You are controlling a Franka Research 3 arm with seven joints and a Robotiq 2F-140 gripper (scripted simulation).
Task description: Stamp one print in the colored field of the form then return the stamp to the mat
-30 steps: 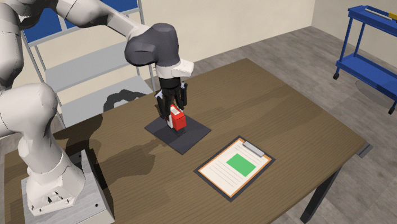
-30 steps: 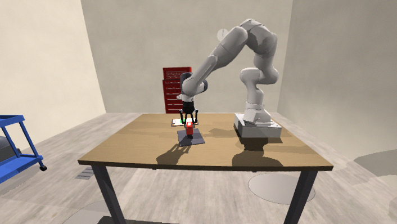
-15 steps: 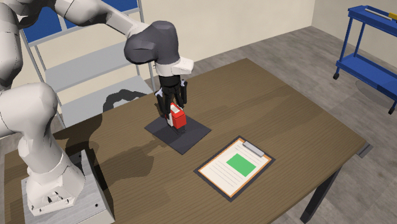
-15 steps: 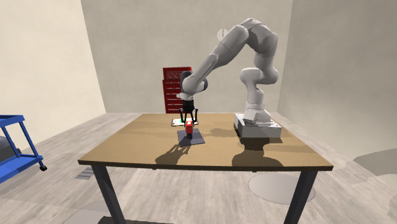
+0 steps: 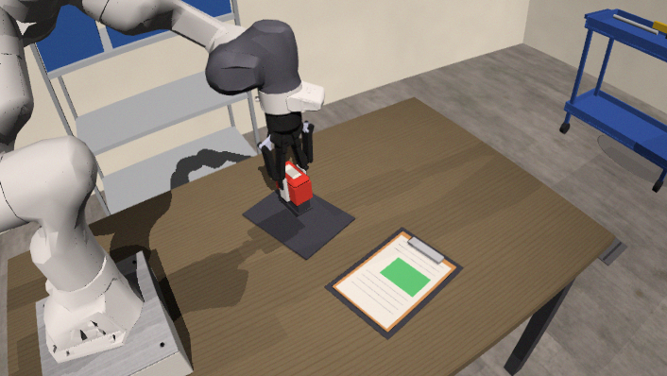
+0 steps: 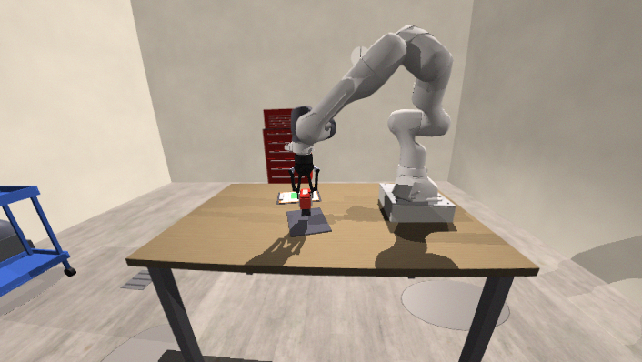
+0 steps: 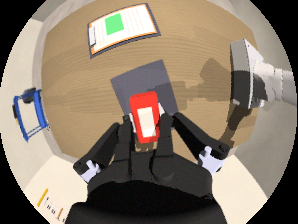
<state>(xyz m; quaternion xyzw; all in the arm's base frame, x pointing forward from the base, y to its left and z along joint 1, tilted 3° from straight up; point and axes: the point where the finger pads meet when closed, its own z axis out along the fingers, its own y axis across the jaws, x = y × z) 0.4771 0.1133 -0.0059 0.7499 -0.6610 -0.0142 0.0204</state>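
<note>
The form lies 290 mm to the right of my hand, 100 mm below it and 100 mm ahead of it. Also, from my hand: dark grey mat (110 mm below); red stamp (20 mm below).
</note>
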